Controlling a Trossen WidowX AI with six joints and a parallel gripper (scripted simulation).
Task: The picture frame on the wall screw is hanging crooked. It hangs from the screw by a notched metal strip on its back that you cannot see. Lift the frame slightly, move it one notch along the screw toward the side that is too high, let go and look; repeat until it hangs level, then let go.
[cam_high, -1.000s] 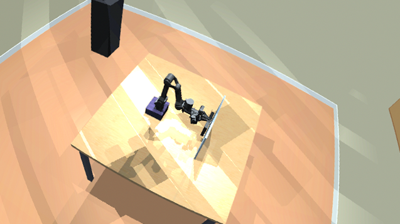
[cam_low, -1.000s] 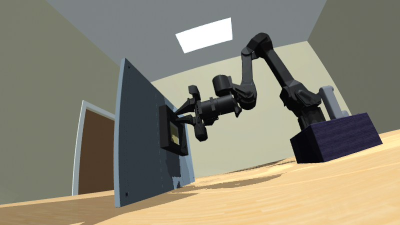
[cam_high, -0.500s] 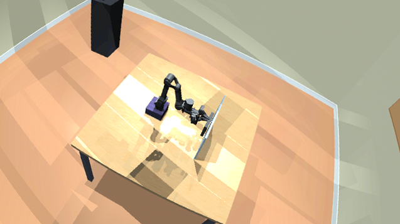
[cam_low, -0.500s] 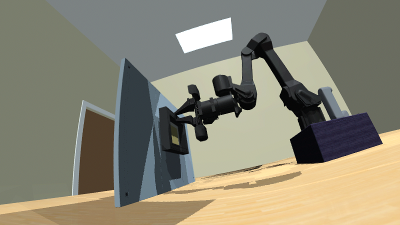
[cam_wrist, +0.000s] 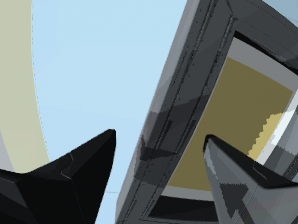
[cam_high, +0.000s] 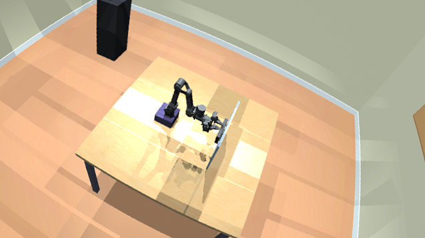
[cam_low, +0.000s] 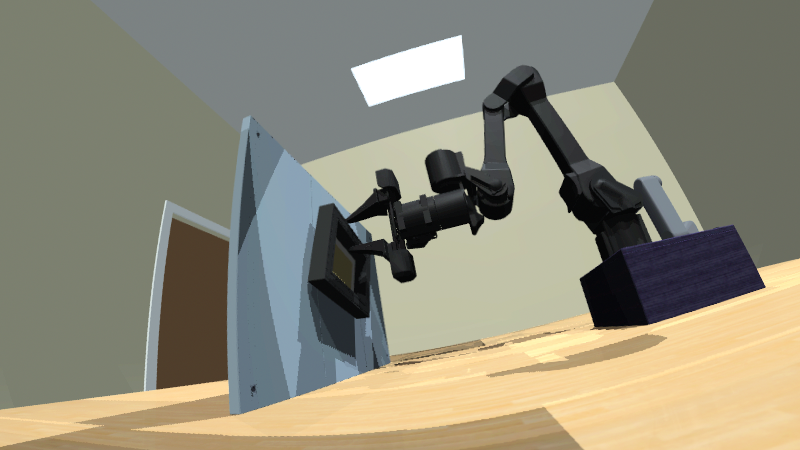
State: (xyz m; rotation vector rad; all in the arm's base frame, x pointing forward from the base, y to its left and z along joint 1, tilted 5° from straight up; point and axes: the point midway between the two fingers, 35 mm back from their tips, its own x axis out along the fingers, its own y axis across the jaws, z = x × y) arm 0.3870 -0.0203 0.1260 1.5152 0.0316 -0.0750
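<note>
My gripper tip is now 50 mm above the picture frame, 10 mm to the right of it and 10 mm short of it. Round my gripper tip: wall panel (70 mm below, 20 mm ahead).
</note>
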